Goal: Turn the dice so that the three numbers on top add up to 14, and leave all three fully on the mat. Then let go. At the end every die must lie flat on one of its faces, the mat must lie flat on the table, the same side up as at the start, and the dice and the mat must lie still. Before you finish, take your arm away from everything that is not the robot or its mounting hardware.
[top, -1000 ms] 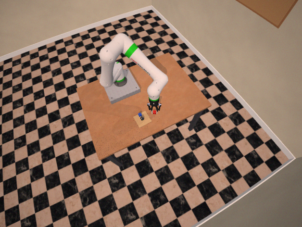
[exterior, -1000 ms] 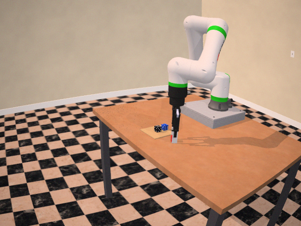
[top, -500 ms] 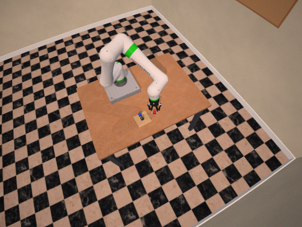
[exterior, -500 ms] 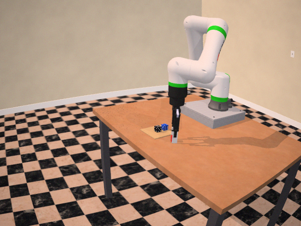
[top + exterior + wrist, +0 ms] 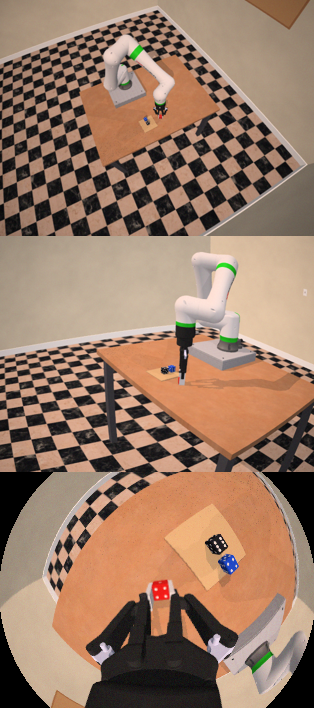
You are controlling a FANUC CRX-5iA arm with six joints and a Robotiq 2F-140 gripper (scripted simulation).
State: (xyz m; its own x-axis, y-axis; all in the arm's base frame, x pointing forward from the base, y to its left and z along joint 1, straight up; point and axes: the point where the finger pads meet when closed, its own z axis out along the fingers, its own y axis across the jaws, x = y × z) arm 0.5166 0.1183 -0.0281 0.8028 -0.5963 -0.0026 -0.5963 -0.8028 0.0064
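Right now my hand is 2 cm above the red die. The rest, counted from my hand: blue die: 14 cm to the right, 5 cm behind, 2 cm below; tan mat: 14 cm to the right, 3 cm below, 1 cm behind; black die: 14 cm to the right, 2 cm below, 1 cm behind.
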